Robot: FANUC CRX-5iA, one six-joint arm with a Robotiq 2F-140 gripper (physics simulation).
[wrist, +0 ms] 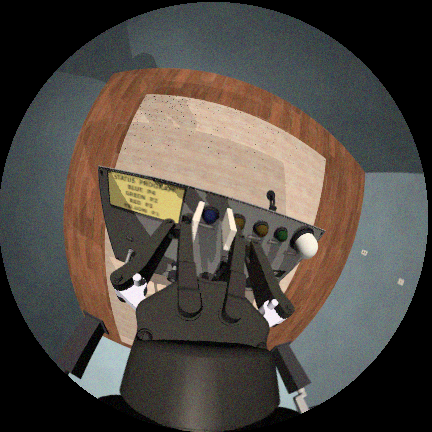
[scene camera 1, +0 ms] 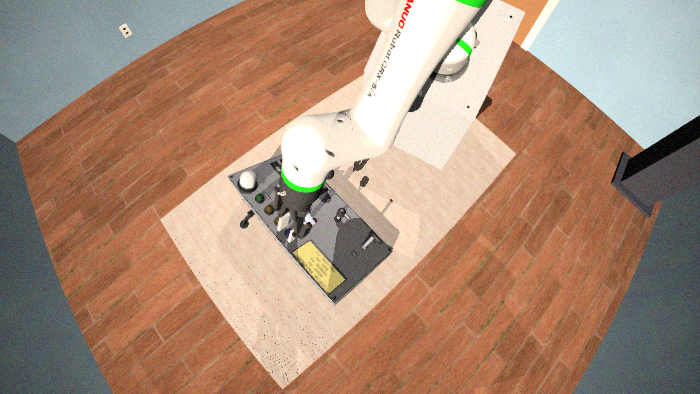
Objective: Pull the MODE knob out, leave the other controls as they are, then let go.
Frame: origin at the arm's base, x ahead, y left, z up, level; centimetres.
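Seen in the pictures: gripper, fingertip midpoint: (wrist: 213,212) (scene camera 1: 287,233).
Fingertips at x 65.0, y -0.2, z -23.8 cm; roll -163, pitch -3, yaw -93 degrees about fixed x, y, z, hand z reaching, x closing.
Pixels of each thing's top centre, then the offset from my fingertips to it. "spot": a spot on its surface instead.
- button, surface spot: (wrist: 210,215) spot: dx -0.3, dy +0.5, dz +1.6 cm
- black control, middle of its top: (wrist: 172,276) (scene camera 1: 339,212) dx -15.5, dy +5.4, dz -2.9 cm
- yellow status card, middle of its top: (wrist: 136,196) (scene camera 1: 318,265) dx +0.4, dy +13.0, dz +1.1 cm
- green lamp, surface spot: (wrist: 282,234) (scene camera 1: 259,198) spot: dx -1.2, dy -13.3, dz +1.4 cm
- white dome, surface spot: (wrist: 305,244) (scene camera 1: 249,182) spot: dx -1.9, dy -18.4, dz +3.3 cm
- black lever, surface spot: (wrist: 271,199) spot: dx +6.0, dy -19.2, dz -16.5 cm
A dark control panel (scene camera 1: 325,234) (wrist: 114,227) lies under the arm. My gripper (scene camera 1: 287,229) (wrist: 213,212) is partly open, its pale pads apart, over the panel's edge with the row of lamps. A blue round lamp or button (wrist: 210,215) shows in the gap between the pads in the wrist view; I cannot tell the height between them. The pads hold nothing. Small dark controls show behind the fingers near the palm in the wrist view, partly hidden. A black control (scene camera 1: 340,214) stands on the panel in the scene view. No MODE label is readable, so I cannot tell which control is the MODE knob.
A yellow status card (scene camera 1: 320,267) (wrist: 145,197) is beside the gripper. Amber lamps (scene camera 1: 269,209) (wrist: 261,229), a green lamp (scene camera 1: 259,198) (wrist: 282,234) and a white dome (scene camera 1: 247,180) (wrist: 305,244) line the other side. A black lever (scene camera 1: 246,219) (wrist: 271,199) sticks out past the edge.
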